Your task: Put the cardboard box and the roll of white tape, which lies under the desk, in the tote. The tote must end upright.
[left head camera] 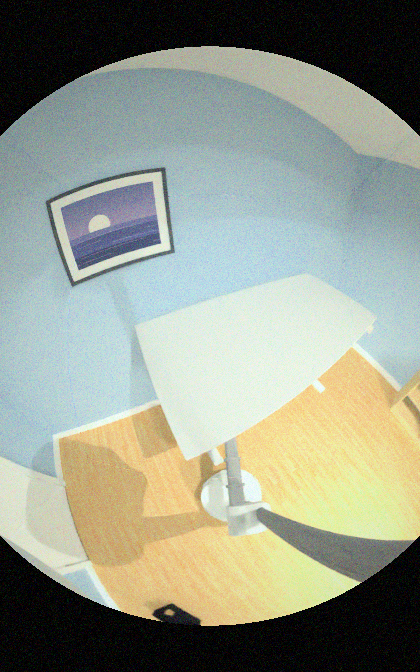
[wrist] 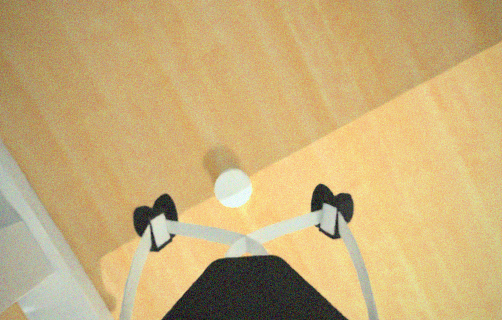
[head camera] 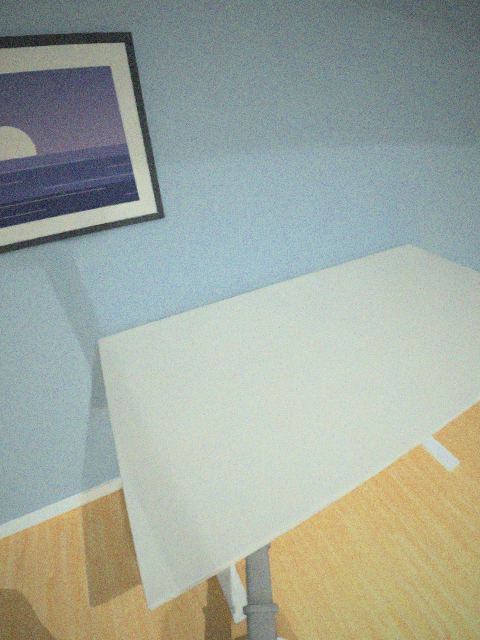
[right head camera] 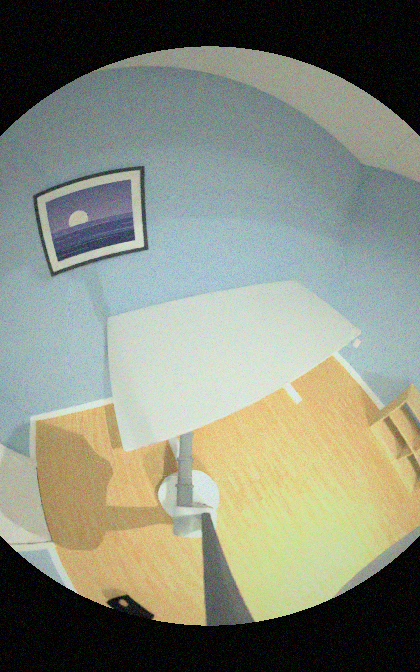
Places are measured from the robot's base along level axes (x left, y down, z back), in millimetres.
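Pixels of known places: gripper, between the fingertips: (wrist: 244,206).
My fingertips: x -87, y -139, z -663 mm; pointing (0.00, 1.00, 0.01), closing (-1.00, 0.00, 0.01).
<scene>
Behind a point stands the place of what it marks.
The roll of white tape (wrist: 233,188) {x -73, y 5, z -654 mm} shows in the wrist view as a small white disc on the wooden floor, at the edge of the desk's shadow. My gripper (wrist: 244,206) {x -87, y -140, z -663 mm} is open and empty. It hangs above the floor, and the roll shows beyond and between its two black fingertips, apart from them. In the head views the white desk (head camera: 310,387) {x -170, y -921, z -610 mm} (left head camera: 250,360) {x -101, y -921, z -566 mm} (right head camera: 225,360) hides the gripper and the roll. The cardboard box and the tote do not show in these views.
My grey arm (head camera: 259,578) {x -3, y -557, z -286 mm} (left head camera: 233,467) {x -2, y -560, z -174 mm} (right head camera: 185,467) reaches under the desk's near edge. A pale structure (wrist: 60,270) stands at the lower left of the wrist view. A wooden shelf (right head camera: 395,402) is at the right. A dark object (left head camera: 175,615) (right head camera: 130,607) lies on the floor.
</scene>
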